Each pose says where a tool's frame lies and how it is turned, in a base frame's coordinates. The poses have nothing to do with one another.
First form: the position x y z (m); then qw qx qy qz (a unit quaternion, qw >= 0).
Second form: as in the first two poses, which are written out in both.
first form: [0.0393, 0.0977, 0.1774, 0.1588, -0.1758, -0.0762, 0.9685]
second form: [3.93, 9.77, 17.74, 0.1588, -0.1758, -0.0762, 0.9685]
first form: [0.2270, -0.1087, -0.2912, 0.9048, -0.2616, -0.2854, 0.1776]
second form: [22.70, -10.87, -29.12, 0.9048, -0.2616, -0.2854, 0.1776]
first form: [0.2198, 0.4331, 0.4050, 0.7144, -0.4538, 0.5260, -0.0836]
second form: [21.98, 43.31, 40.50, 0.7144, -0.4538, 0.5260, -0.0836]
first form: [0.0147, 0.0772, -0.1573, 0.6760, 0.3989, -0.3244, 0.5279]
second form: [1.47, 7.72, -15.73, 0.6760, 0.3989, -0.3244, 0.5279]
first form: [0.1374, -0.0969, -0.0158, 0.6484, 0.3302, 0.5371, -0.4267]
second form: [13.74, -9.69, -1.58, 0.6484, 0.3302, 0.5371, -0.4267]
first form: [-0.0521, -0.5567, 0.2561, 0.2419, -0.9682, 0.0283, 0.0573]
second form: [-5.21, -55.67, 25.61, 0.2419, -0.9682, 0.0283, 0.0573]
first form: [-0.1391, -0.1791, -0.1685, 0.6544, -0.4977, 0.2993, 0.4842]
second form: [-13.91, -17.91, -16.85, 0.6544, -0.4977, 0.2993, 0.4842]
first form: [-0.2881, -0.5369, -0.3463, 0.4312, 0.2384, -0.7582, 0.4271]
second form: [-28.81, -53.69, -34.63, 0.4312, 0.2384, -0.7582, 0.4271]
